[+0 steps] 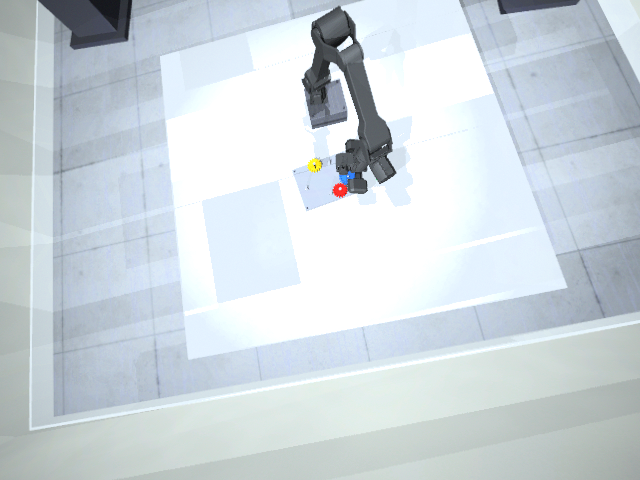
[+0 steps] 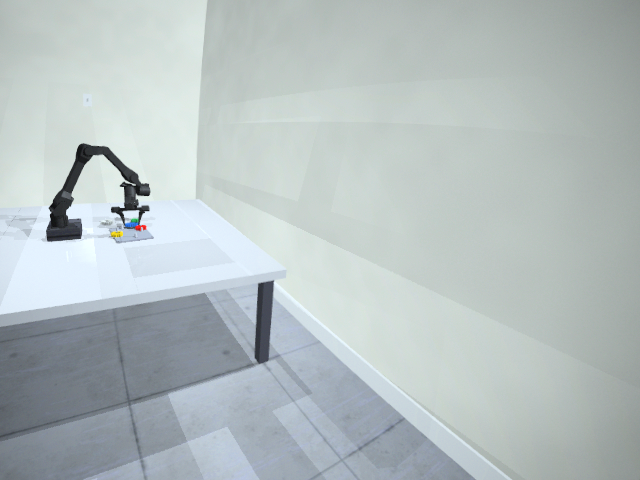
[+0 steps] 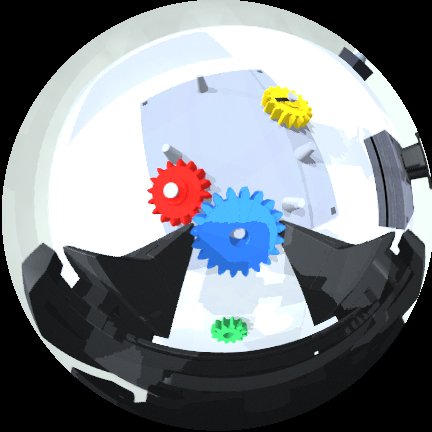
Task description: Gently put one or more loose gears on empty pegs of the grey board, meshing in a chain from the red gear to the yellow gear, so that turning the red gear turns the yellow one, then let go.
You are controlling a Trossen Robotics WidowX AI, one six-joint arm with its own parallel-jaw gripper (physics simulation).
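Where they show: gripper, fingertip midpoint: [image 1: 347, 177] [image 2: 131, 226] [image 3: 236, 227]; arm's base at its link origin: [image 1: 318, 96] [image 2: 59, 225].
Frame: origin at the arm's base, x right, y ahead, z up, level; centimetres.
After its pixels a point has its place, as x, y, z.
My gripper [image 3: 236, 227] {-8.7, 31.5, -3.9} [image 2: 131, 224] {-8.7, 31.5, -3.9} is shut on the large blue gear [image 3: 232, 250] {-10.1, 31.9, -2.7} [image 1: 345, 178] {-7.9, 32.4, -2.3} [image 2: 131, 225] {-6.4, 31.5, -3.0}, at the edge of the grey board [image 3: 235, 145] {-1.7, 31.1, -4.8} [image 1: 321, 197] {1.3, 37.9, -4.8} [image 2: 124, 239] {9.1, 29.2, -4.8}. A peg tip shows in the blue gear's hole; how far down the gear sits I cannot tell. The red gear [image 3: 187, 200] {-6.5, 35.0, -3.3} [image 1: 339, 190] {-5.5, 36.5, -3.0} [image 2: 141, 227] is on a peg, its teeth at the blue gear's teeth. The yellow gear [image 3: 280, 110] {1.7, 26.7, -3.6} [image 1: 314, 165] {3.1, 26.0, -2.9} [image 2: 117, 234] {5.5, 25.8, -3.5} is on a peg across the board. A small green gear [image 3: 229, 330] {-20.1, 32.1, -3.9} [image 2: 134, 220] {-19.7, 32.2, -4.3} lies off the board.
Bare pegs on the board include one at the far edge [image 3: 202, 84] {6.1, 33.9, -3.8}, one beside the red gear [image 3: 170, 151] {-2.6, 36.3, -3.1}, one near the yellow gear [image 3: 304, 152] {-2.7, 25.4, -3.5} and one right of the blue gear [image 3: 293, 204] {-7.1, 27.3, -3.1}. The arm's base [image 1: 329, 111] {-3.8, 6.8, 0.2} [image 2: 64, 230] {4.4, 2.9, -0.9} stands behind the board on the white table [image 1: 361, 258] {-11.6, 61.3, -5.6}.
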